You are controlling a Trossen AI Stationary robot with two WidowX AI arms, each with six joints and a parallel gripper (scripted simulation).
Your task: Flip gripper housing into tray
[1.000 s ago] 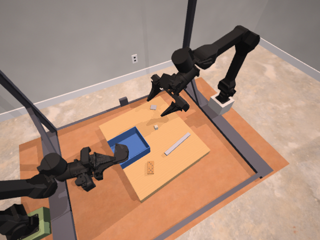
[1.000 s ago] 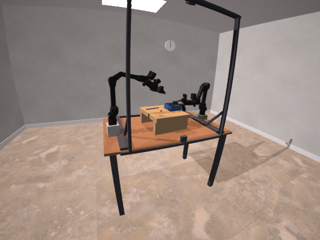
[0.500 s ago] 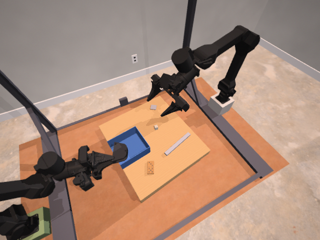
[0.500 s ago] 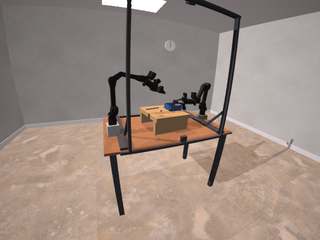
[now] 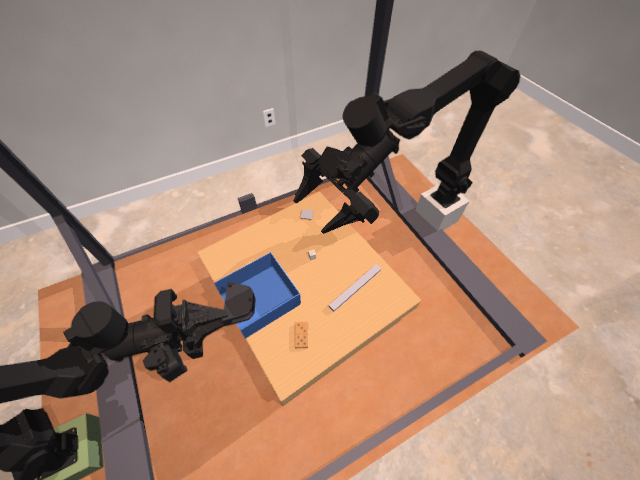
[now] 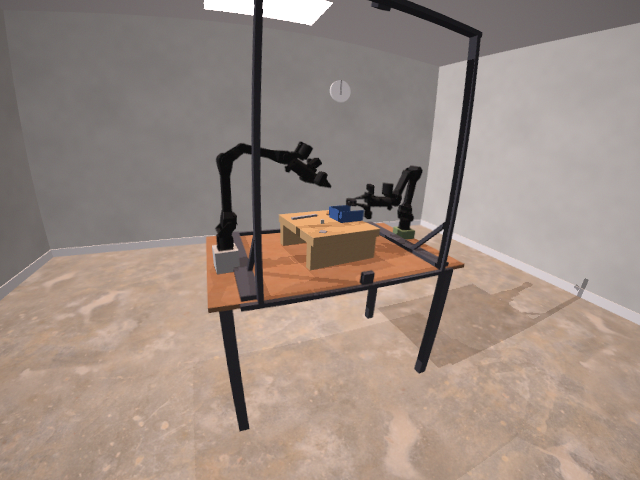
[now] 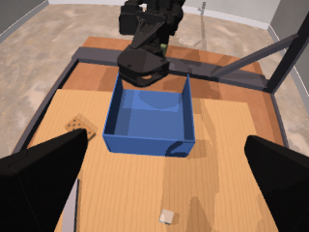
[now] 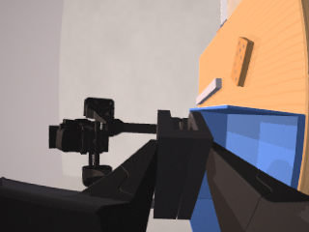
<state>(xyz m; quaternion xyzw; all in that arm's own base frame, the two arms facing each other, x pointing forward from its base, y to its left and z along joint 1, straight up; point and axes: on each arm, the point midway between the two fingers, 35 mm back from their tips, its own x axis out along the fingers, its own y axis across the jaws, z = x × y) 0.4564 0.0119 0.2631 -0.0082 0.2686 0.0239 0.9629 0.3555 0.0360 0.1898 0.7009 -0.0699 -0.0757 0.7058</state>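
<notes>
My right gripper is now 60 mm to the right of the gripper housing and 10 mm below it. Round my right hand: wooden platform 220 mm to the left, 140 mm below, 20 mm behind; then blue tray 130 mm to the left, 70 mm below, 20 mm behind; then small cube 260 mm to the left, 70 mm below, 50 mm behind.
</notes>
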